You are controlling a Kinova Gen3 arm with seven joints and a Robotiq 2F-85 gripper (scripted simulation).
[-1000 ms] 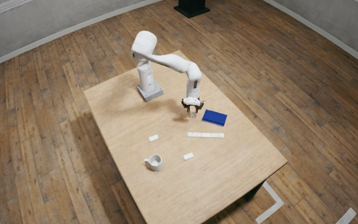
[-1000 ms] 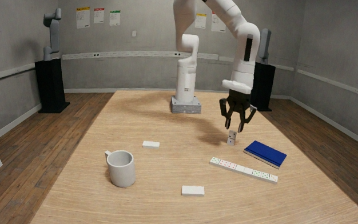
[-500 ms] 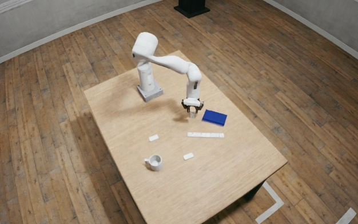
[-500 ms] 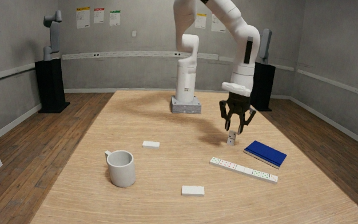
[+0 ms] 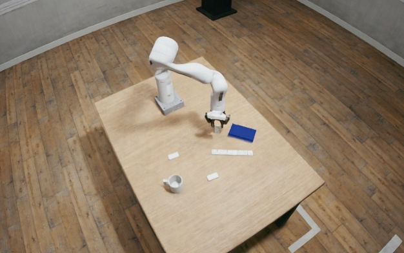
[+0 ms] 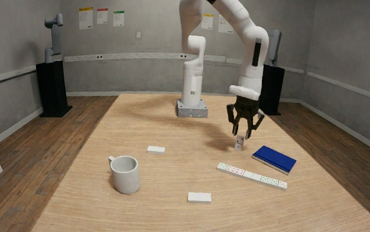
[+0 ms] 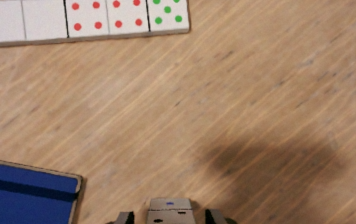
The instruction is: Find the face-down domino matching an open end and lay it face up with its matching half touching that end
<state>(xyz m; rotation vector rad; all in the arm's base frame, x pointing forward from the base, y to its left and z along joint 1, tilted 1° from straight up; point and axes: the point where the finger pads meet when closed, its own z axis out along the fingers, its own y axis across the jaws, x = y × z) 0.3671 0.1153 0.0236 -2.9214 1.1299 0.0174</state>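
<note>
Right now the blue book is 9 cm ahead of my hand, 11 cm to the left of it and 6 cm below it. From my hand the other things lie so: grey mug (16 cm ahead, 36 cm to the right, 4 cm below).
</note>
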